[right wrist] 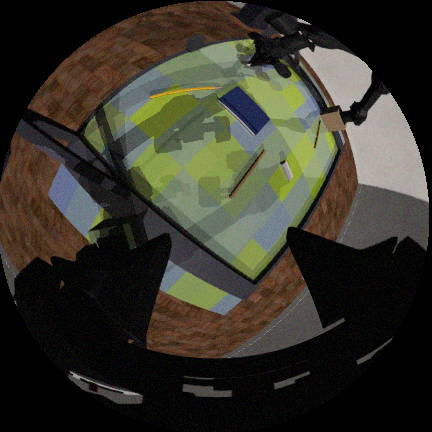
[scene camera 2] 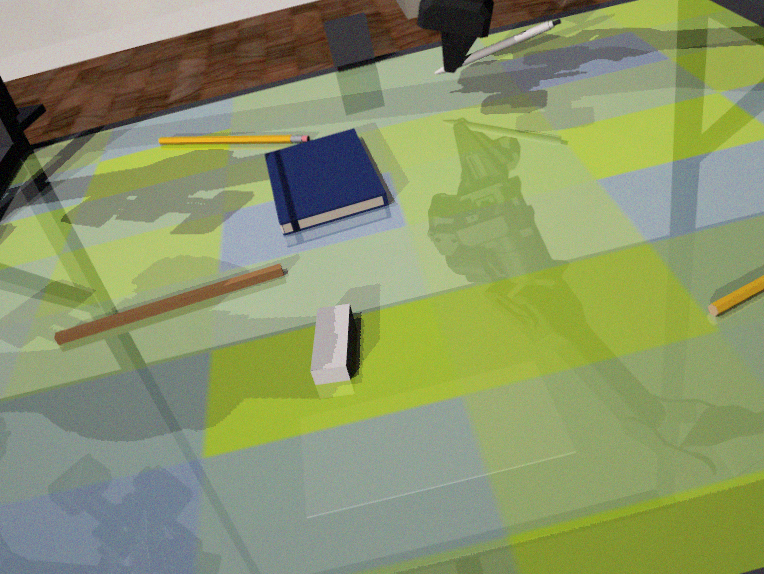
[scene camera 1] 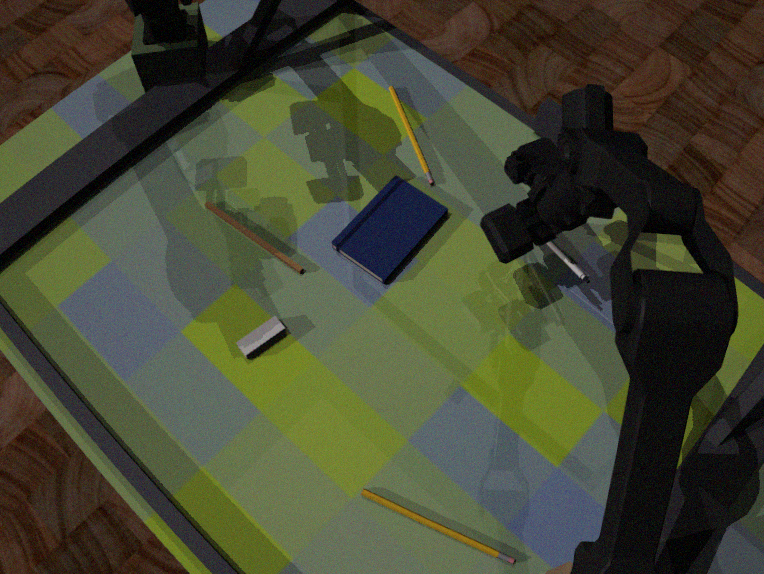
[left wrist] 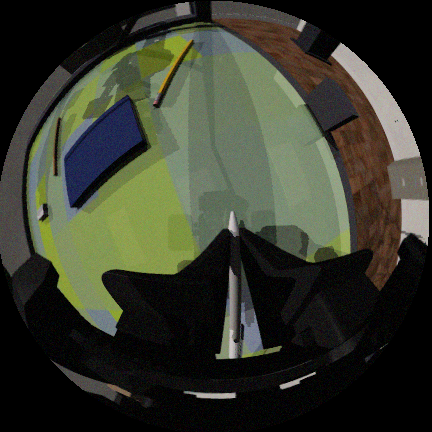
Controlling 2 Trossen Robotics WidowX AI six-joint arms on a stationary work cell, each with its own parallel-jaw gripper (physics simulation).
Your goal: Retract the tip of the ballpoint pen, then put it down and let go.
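Frame: origin at the left arm's base, x left, y back, z up, level; metres.
Where they show: left gripper, fingertip midpoint: (right wrist: 249, 64) (scene camera 2: 450, 69) (scene camera 1: 534, 228) (left wrist: 233, 233); right gripper, fingertip midpoint: (right wrist: 230, 236) (scene camera 1: 182, 19); left arm's base at its link origin: (right wrist: 342, 116); right arm's base at its link origin: (right wrist: 114, 251).
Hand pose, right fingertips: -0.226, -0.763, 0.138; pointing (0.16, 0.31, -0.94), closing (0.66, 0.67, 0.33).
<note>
Things, the pixels of their top centre, and the offset from my right fingertips, as dx, dy, dz.
- white ballpoint pen at its top centre: (left wrist: 240, 324) (scene camera 2: 493, 26) (scene camera 1: 561, 241) -0.146, +0.489, -0.176
- navy notebook at its top centre: (scene camera 2: 320, 171) (scene camera 1: 390, 225) (left wrist: 90, 148) (right wrist: 246, 108) -0.049, +0.291, -0.230
- brown pencil at its top centre: (scene camera 2: 168, 300) (scene camera 1: 252, 234) (left wrist: 54, 141) (right wrist: 249, 171) +0.081, +0.157, -0.235
- white eraser at its top centre: (scene camera 2: 331, 335) (scene camera 1: 260, 335) (left wrist: 39, 212) (right wrist: 288, 170) +0.178, +0.272, -0.230
The white ballpoint pen (scene camera 1: 566, 260) (scene camera 2: 513, 41) (left wrist: 234, 280) is held above the table, tilted, with its cone-shaped tip low and its dark button end higher in the scene camera 2 view. My left gripper (scene camera 2: 454, 65) (left wrist: 233, 233) is shut on the pen close behind the cone, which points out beyond the fingertips. In the scene camera 1 view the gripper body hides the tip end. Whether a nib sticks out of the cone is too small to tell. My right gripper (right wrist: 230, 236) is open and empty, beyond the table's edge in its wrist view.
A navy notebook (scene camera 1: 390, 229) (scene camera 2: 327, 178) (left wrist: 106, 150) (right wrist: 246, 110) lies near mid-table. A yellow pencil (scene camera 1: 410, 135) (scene camera 2: 225, 140) lies beside it. A brown pencil (scene camera 1: 254, 237) (scene camera 2: 169, 303), a white eraser (scene camera 1: 261, 336) (scene camera 2: 331, 342) and another yellow pencil (scene camera 1: 435, 525) lie farther off.
</note>
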